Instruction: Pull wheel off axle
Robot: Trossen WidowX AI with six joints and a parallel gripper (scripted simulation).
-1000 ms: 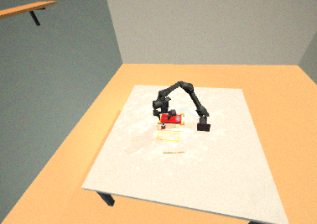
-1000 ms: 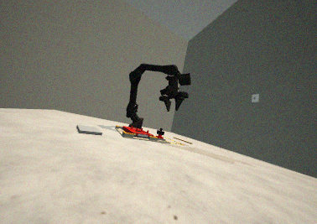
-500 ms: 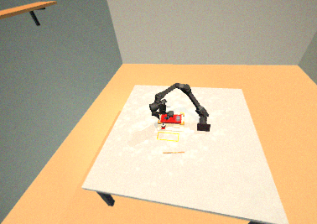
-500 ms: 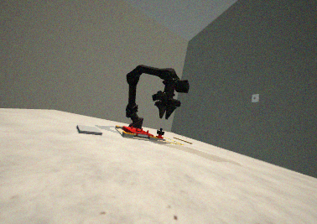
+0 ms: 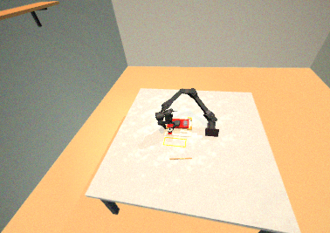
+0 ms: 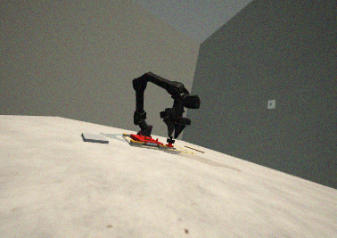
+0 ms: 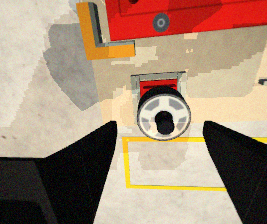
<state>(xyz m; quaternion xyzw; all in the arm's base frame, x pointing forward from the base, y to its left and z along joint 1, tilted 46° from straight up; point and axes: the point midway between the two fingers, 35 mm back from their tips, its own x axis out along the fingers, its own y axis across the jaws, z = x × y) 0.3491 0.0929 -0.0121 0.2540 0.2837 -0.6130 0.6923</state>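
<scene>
My gripper tip is now 20 mm above the grey wheel. Round my gripper tip: axle: 20 mm below, 10 mm to the right.
</scene>
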